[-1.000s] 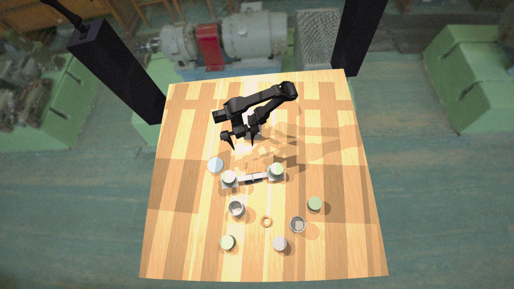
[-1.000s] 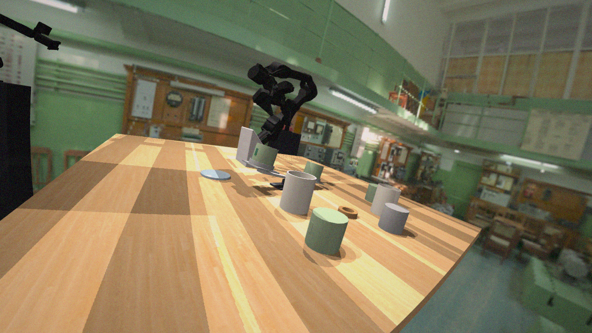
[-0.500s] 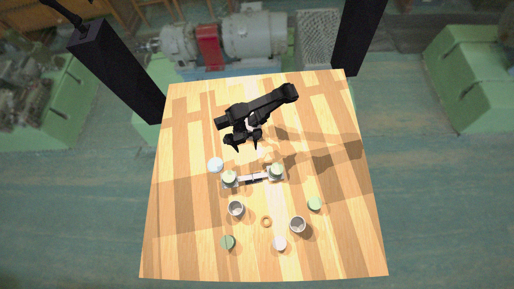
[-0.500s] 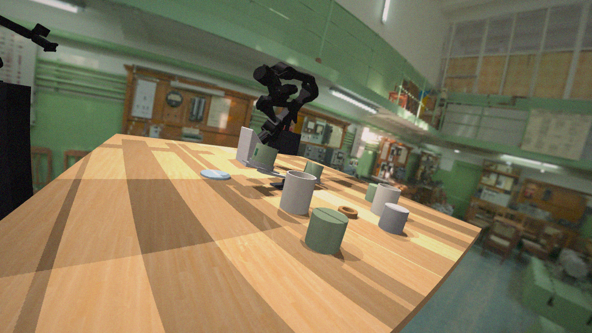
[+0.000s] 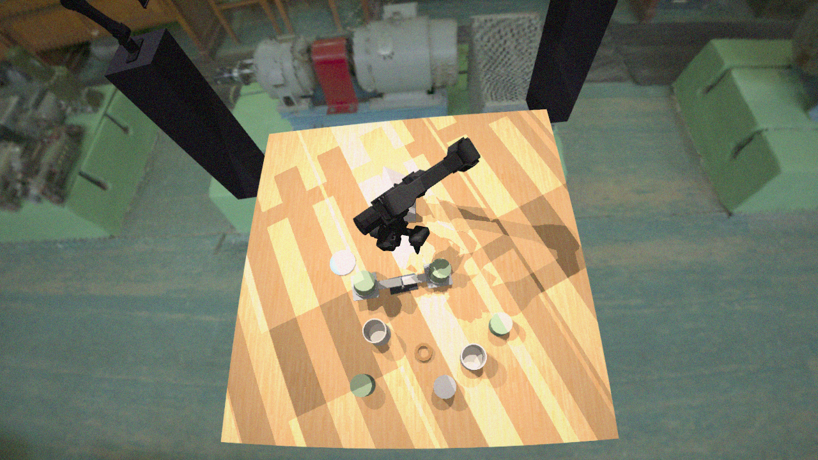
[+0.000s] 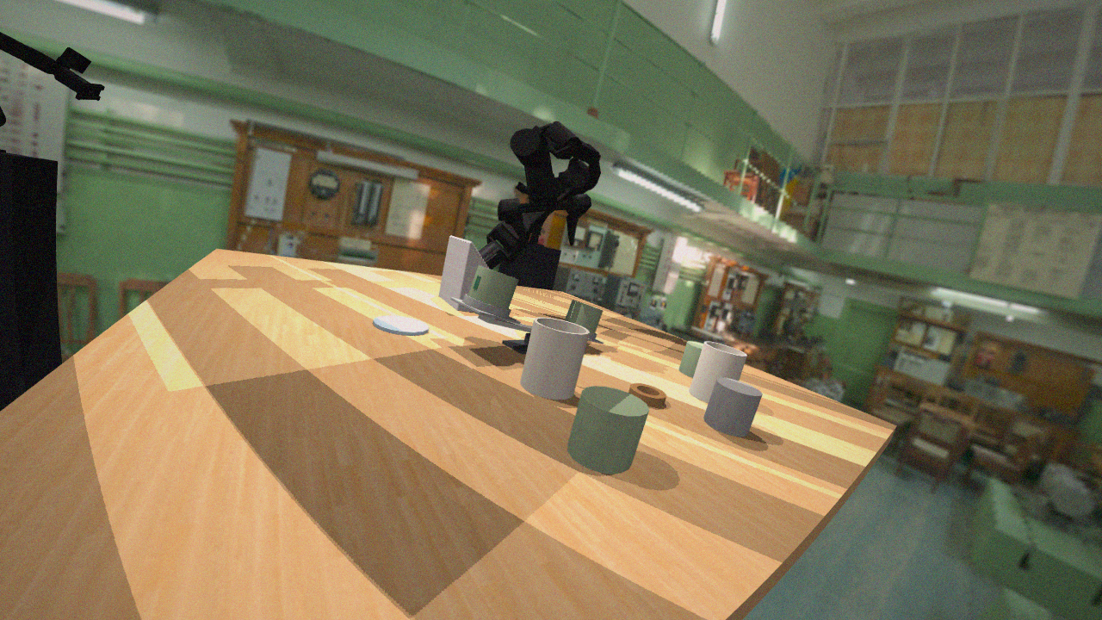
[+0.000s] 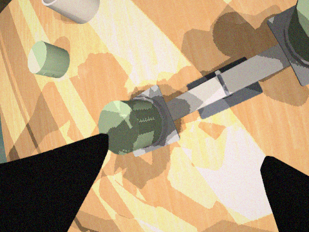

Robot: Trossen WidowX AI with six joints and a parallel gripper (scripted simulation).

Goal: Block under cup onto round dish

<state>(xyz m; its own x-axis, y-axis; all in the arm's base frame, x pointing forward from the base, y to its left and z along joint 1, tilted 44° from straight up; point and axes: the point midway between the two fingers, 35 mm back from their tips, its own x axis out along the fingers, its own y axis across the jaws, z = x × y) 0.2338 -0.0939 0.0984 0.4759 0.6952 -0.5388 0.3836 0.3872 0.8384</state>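
My gripper tip is now 150 mm above the grey block, 100 mm to the right of it and 40 mm short of it. Round my gripper tip: grey cylinder: 390 mm ahead, 160 mm below, 80 mm to the left; then round light-blue dish: 260 mm to the right, 190 mm below, 50 mm behind; then small grey balance: 150 mm below, 60 mm ahead, 30 mm to the right.
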